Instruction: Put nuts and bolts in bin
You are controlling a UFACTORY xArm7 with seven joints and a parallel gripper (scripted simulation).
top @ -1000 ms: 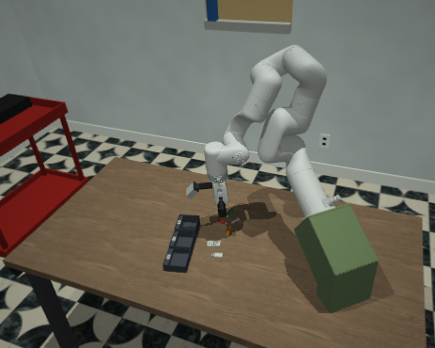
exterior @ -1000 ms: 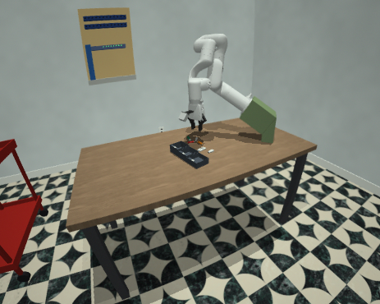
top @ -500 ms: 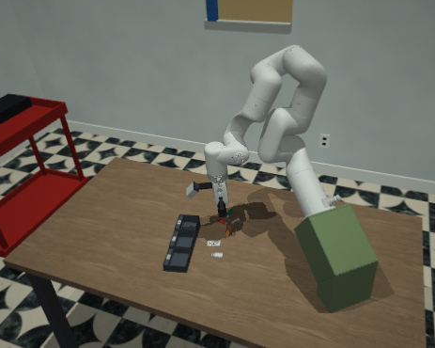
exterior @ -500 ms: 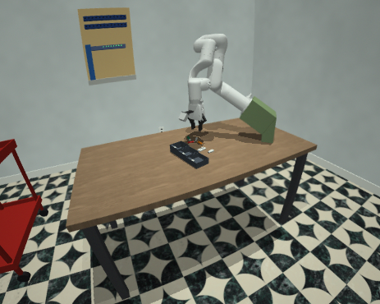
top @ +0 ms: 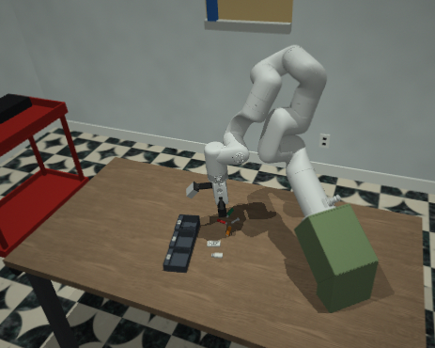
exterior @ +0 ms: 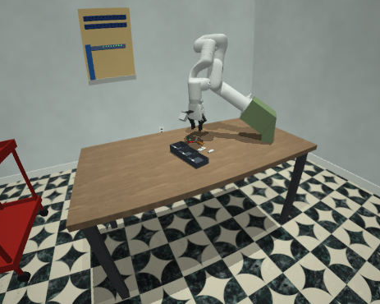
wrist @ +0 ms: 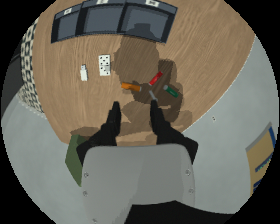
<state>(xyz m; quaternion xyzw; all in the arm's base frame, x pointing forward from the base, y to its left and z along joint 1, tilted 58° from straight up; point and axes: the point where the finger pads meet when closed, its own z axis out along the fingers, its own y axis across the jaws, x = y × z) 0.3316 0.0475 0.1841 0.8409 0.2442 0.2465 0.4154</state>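
Right now the grey bolt is 11 cm below my hand, 6 cm to the right of it and 4 cm behind it. From my hand the other things lie so: red piece (12 cm below, 5 cm to the right, 1 cm ahead); then white dotted tile (12 cm below, 8 cm to the left, 2 cm ahead); then orange piece (11 cm below, 2 cm behind).
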